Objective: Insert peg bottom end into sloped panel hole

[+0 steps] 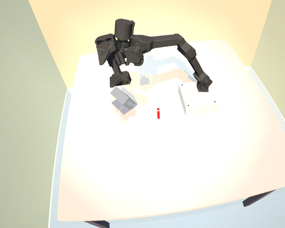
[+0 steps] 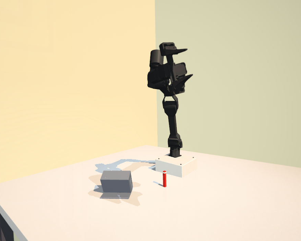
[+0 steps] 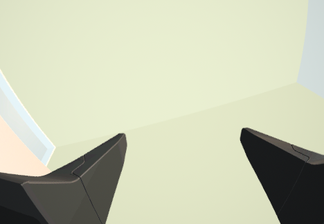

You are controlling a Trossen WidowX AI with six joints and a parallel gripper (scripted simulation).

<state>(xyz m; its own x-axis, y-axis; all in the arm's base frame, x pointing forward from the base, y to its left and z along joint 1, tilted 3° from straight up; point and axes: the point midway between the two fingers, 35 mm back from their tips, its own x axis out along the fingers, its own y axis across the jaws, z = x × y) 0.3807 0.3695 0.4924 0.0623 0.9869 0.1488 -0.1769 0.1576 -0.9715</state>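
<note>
Right now my gripper tip is 490 mm above the red square peg, 260 mm to the left of it and 130 mm past it. The rest, counted from my gripper tip: grey sloped panel 500 mm below, 370 mm to the right, 80 mm ahead.
</note>
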